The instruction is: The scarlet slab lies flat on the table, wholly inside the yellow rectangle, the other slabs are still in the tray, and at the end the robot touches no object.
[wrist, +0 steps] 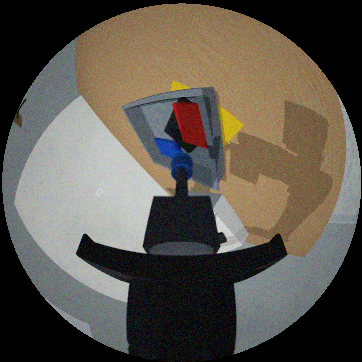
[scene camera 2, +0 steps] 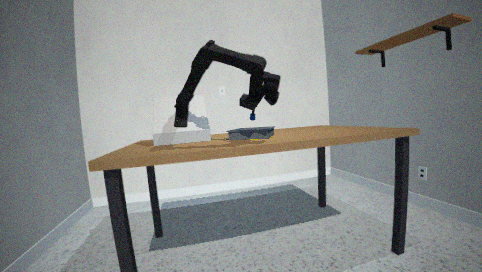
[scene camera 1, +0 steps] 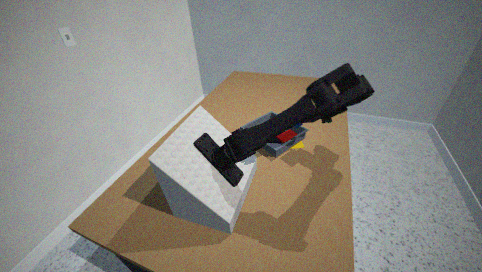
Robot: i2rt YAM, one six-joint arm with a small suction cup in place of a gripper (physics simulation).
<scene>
I see a scarlet slab [wrist: 187, 114].
Scene camera 2 does not show the scarlet slab, which is hidden by a grey tray.
</scene>
